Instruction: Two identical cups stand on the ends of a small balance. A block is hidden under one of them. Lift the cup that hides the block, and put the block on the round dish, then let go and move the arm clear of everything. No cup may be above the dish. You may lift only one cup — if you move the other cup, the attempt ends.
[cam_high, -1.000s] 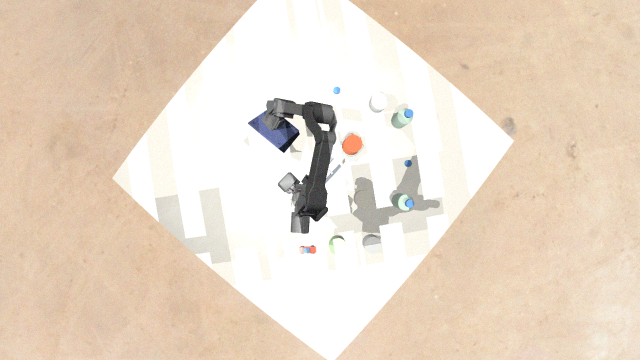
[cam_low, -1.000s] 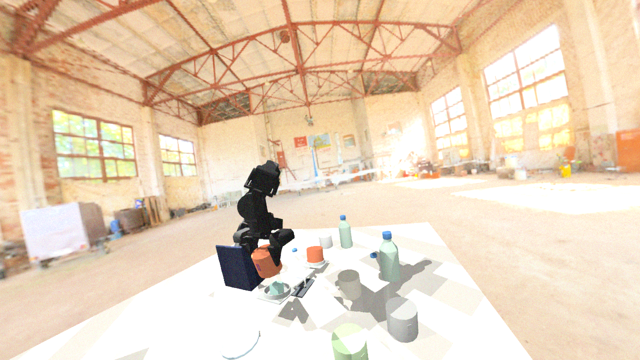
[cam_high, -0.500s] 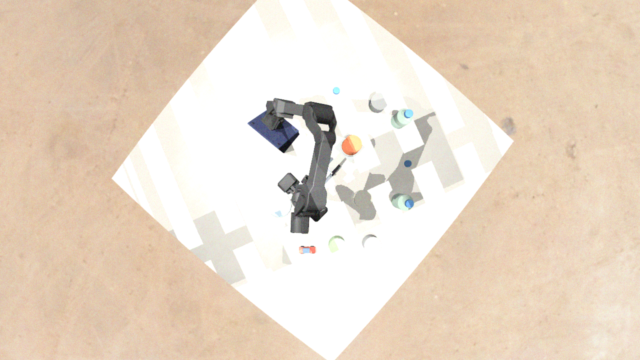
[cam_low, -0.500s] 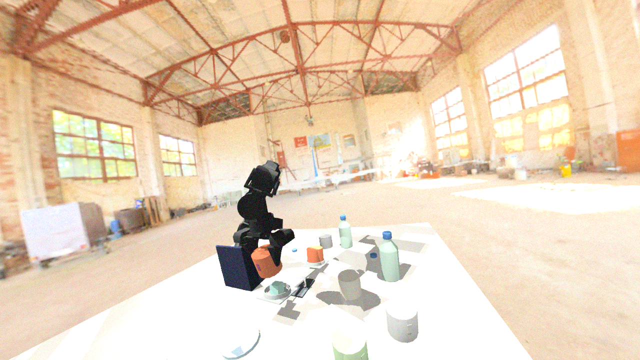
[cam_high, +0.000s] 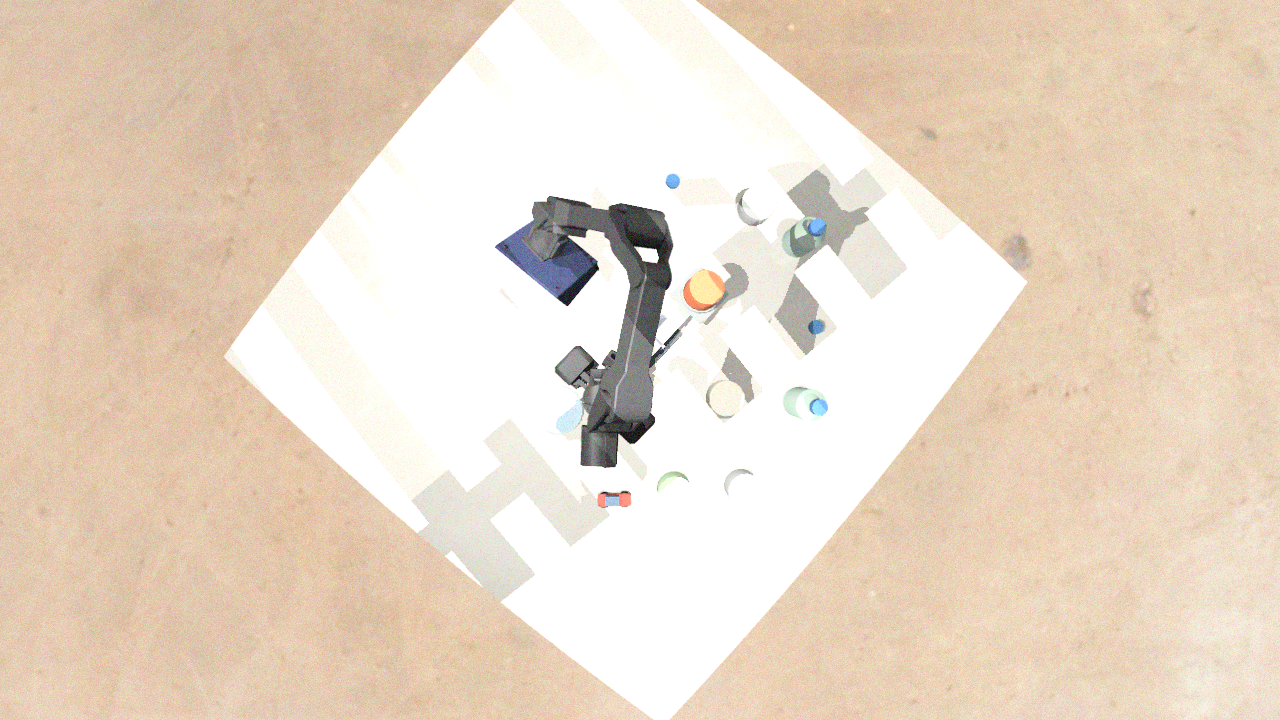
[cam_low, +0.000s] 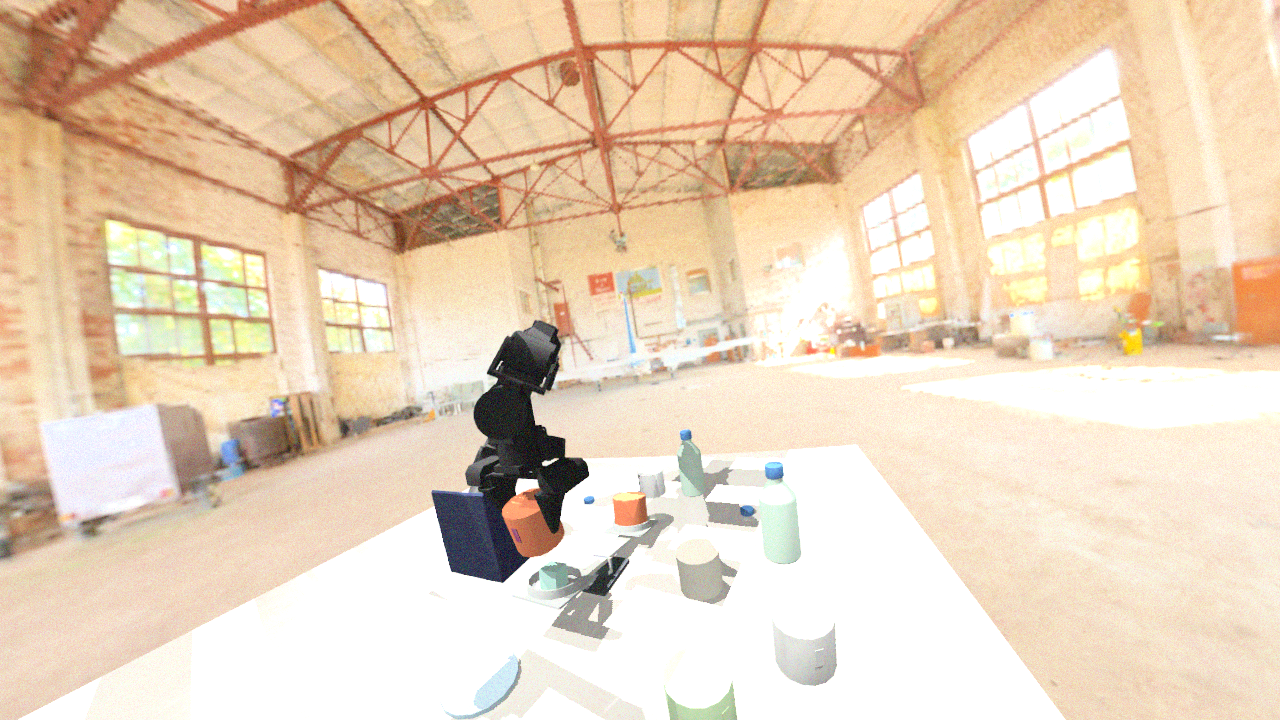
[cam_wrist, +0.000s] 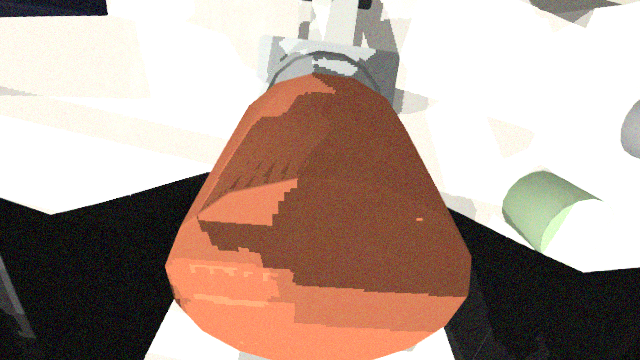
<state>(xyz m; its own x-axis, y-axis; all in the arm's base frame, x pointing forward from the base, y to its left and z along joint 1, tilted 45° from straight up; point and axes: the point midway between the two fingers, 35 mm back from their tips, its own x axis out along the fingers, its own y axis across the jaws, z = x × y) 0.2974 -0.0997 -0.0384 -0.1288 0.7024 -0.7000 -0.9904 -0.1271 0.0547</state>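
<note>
Right now the teal block is 1 cm to the left of my gripper tip and 8 cm below it. Also, from my gripper tip: beige cup: 19 cm ahead, 16 cm to the left, 13 cm below; then round white dish: 4 cm behind, 11 cm to the right, 17 cm below; then red toy car: 18 cm ahead, 16 cm to the right, 16 cm below.
</note>
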